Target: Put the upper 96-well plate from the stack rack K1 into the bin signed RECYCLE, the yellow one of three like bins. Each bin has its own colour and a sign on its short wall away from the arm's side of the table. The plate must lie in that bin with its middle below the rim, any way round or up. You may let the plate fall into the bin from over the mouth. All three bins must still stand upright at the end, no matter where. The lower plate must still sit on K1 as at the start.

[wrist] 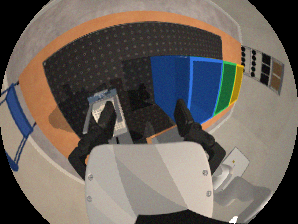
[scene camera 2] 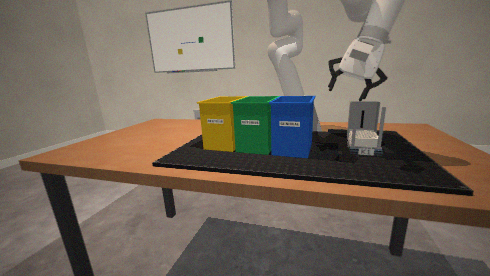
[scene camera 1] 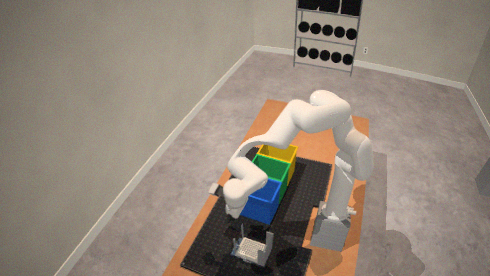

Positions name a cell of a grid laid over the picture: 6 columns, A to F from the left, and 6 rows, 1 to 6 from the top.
A blue bin shows in the wrist view (D3), in scene camera 2 (D3) and in scene camera 1 (D5).
